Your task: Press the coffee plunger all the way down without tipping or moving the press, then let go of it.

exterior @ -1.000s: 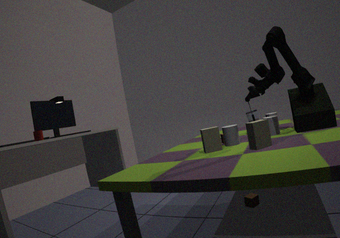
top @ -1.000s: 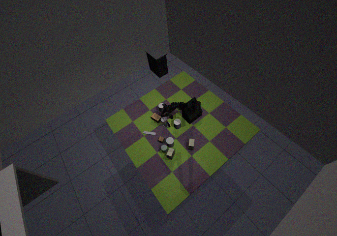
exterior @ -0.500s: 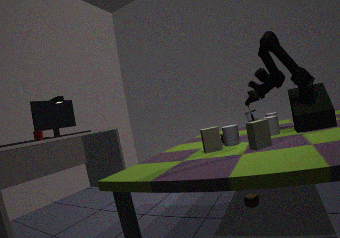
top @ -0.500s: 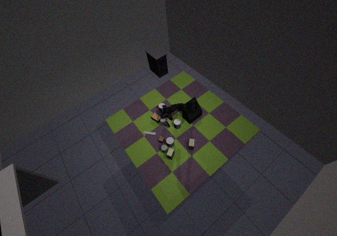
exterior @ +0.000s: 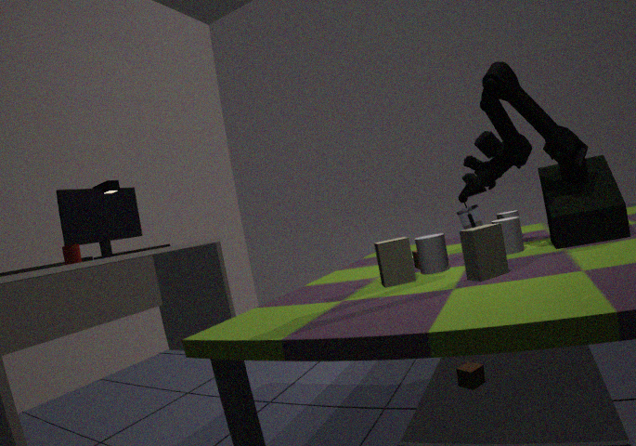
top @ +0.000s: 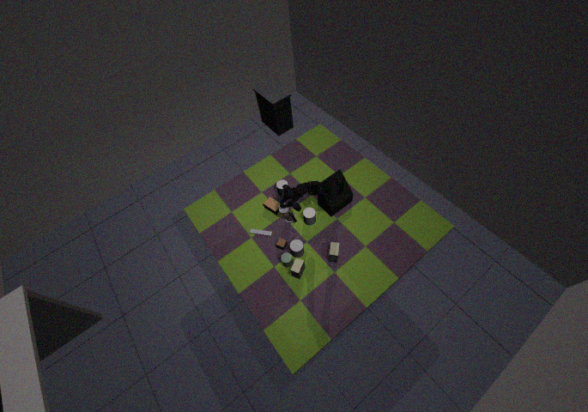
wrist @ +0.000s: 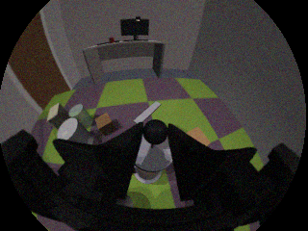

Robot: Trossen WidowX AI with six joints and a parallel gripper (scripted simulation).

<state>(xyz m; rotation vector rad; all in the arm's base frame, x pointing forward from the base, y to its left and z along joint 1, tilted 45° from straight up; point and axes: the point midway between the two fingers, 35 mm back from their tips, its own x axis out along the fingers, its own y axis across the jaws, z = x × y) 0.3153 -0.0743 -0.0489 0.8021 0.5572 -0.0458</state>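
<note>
The coffee press is 30 mm behind my gripper tip, 20 mm to the left of it and 90 mm below it. The rest, counted from my gripper tip: tan block (130 mm to the right, 150 mm below); flat grey bar (180 mm ahead, 30 mm to the right, 180 mm below).
</note>
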